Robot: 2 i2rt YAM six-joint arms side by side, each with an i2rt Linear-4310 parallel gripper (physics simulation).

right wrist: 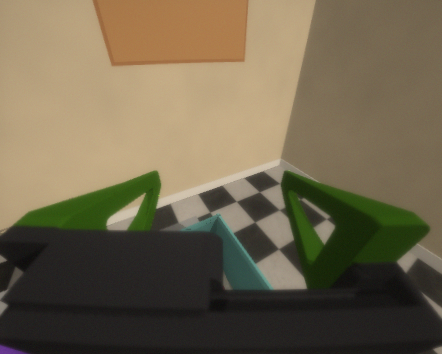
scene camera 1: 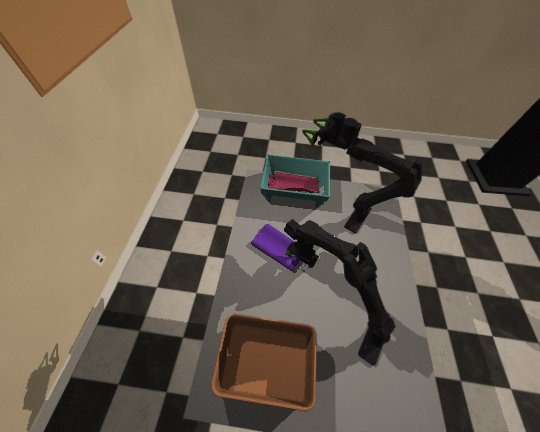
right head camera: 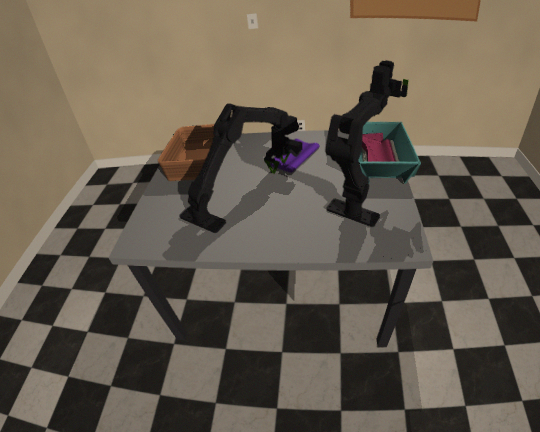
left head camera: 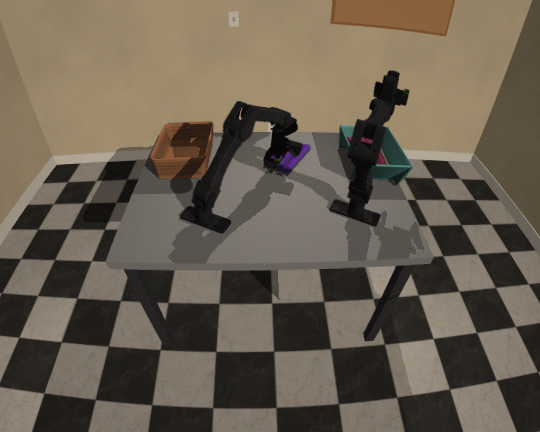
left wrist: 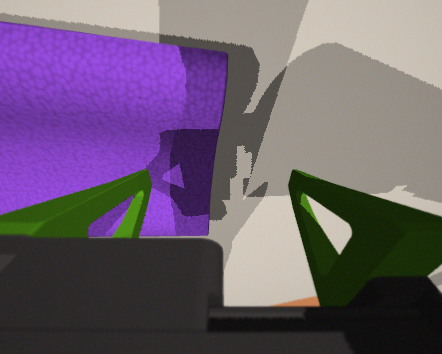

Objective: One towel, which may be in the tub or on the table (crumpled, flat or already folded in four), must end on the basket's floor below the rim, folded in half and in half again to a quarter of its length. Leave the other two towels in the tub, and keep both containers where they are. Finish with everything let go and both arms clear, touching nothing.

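Note:
The purple towel (left head camera: 300, 156) (right head camera: 306, 155) (scene camera 1: 272, 241) (left wrist: 100, 100) lies on the table as a narrow folded pad. My left gripper (scene camera 1: 301, 259) (left wrist: 220, 177) is open and empty, pointing down at the towel's near end; in the left wrist view one finger overlaps the towel and the other is past its end. Whether it touches is unclear. My right gripper (scene camera 1: 309, 128) (right wrist: 220, 177) is open and empty, high beyond the tub (right head camera: 387, 170) (scene camera 1: 300, 165) (right wrist: 240, 260). A pink towel (right head camera: 377, 147) (scene camera 1: 295, 181) and part of a pale one (scene camera 1: 321, 190) are in the tub. The basket (left head camera: 182, 170) (scene camera 1: 314, 365) holds no towel.
The basket stands at the back left of the table (left head camera: 260, 240) in the left head view, the tub at the back right. The purple towel lies between them. The left arm reaches across in front of the basket's right side; the right arm rises beside the tub.

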